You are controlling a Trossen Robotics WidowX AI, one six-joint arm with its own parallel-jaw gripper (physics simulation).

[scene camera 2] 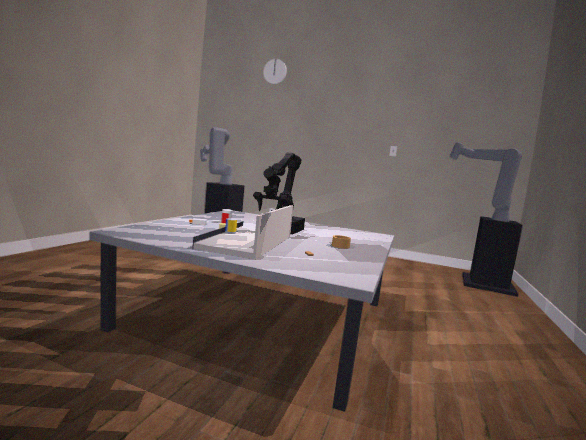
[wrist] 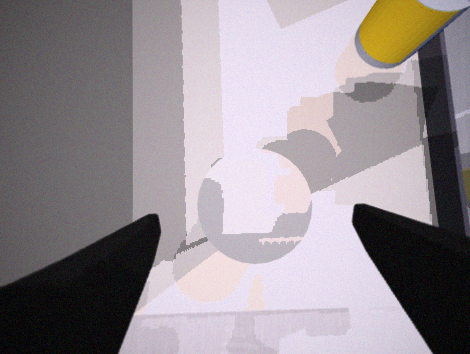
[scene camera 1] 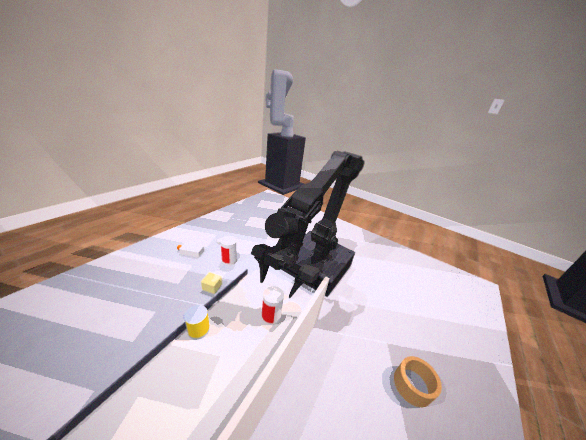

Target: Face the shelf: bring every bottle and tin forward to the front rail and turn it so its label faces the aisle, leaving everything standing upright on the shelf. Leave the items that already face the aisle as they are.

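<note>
A white tin with a red patch stands upright on the shelf near its back panel. My gripper is open, pointing down at this tin; the tin's round top shows between the fingertips in the wrist view. In scene view 2 the panel hides most of it. A yellow tin stands upright at the dark front rail; a blue strip shows on its rail side in scene view 2.
Beyond the rail, another red and white tin stands on the table, with a pale yellow block and a flat white box. Behind the panel lie an orange ring and a small orange piece.
</note>
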